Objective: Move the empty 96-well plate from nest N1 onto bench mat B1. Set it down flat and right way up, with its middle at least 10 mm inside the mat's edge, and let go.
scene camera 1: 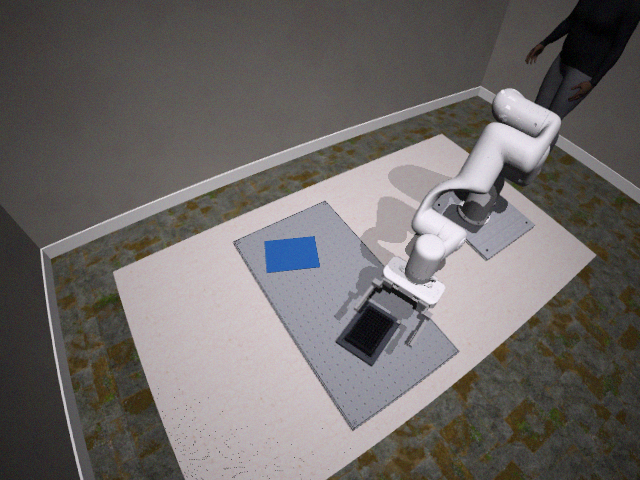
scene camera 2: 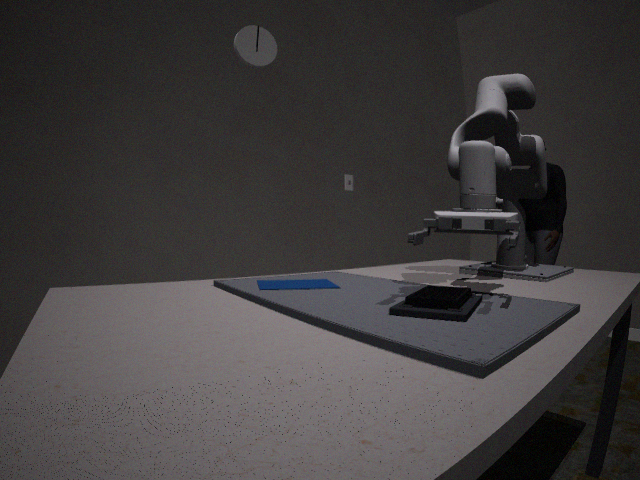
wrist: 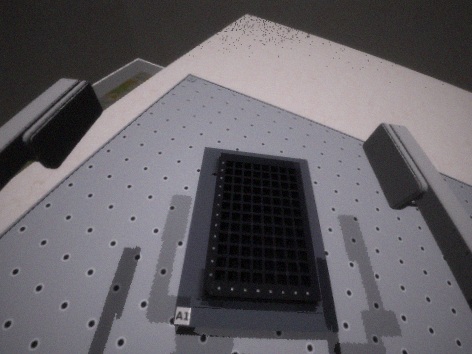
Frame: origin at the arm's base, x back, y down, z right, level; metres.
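Where they show: end effector, tool point: point(scene camera 1: 386, 321) point(scene camera 2: 463, 240) point(wrist: 236, 142); arm's base, origin of the base link: point(scene camera 1: 473, 213) point(scene camera 2: 509, 267).
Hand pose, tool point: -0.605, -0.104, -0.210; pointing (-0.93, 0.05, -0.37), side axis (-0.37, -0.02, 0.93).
Things, the pixels of their top centre, and the offset from my tool point, as dx, dy, dz. "spot": a spot on its surface instead. Level surfaces: height alone.
- black 96-well plate, middle of its top: point(wrist: 262, 214) point(scene camera 2: 441, 292) point(scene camera 1: 370, 329) -0.016, +0.084, +0.030
- dark grey nest N1, middle of its top: point(wrist: 259, 218) point(scene camera 2: 440, 298) point(scene camera 1: 369, 330) -0.016, +0.096, +0.030
- white A1 label, surface spot: point(wrist: 182, 316) spot: +0.075, +0.099, +0.009
- blue bench mat B1, its level: dy +0.109
- grey perforated board, its level: dy +0.110
- pale table, its level: dy +0.124
The black 96-well plate point(scene camera 1: 370, 327) point(scene camera 2: 438, 296) point(wrist: 261, 225) sits flat in the dark grey nest N1 point(scene camera 1: 371, 359) point(scene camera 2: 405, 311) point(wrist: 250, 319). A white A1 label point(wrist: 182, 316) marks one nest corner in the wrist view. My gripper point(scene camera 1: 383, 326) point(scene camera 2: 463, 239) point(wrist: 230, 145) is wide open and empty, pointing down. It hangs well above the plate, with one finger to each side of it in the wrist view. The blue bench mat B1 point(scene camera 1: 292, 254) point(scene camera 2: 298, 284) lies flat, with nothing on it; it does not show in the wrist view.
The grey perforated board point(scene camera 1: 310, 310) point(scene camera 2: 361, 315) point(wrist: 135, 165) carries the nest and the mat. It lies on the pale table point(scene camera 1: 206, 335) point(scene camera 2: 155, 361) point(wrist: 310, 75). The arm's base plate point(scene camera 1: 496, 240) point(scene camera 2: 547, 272) is at the far side. A person point(scene camera 1: 584, 46) point(scene camera 2: 555, 206) stands behind the arm.
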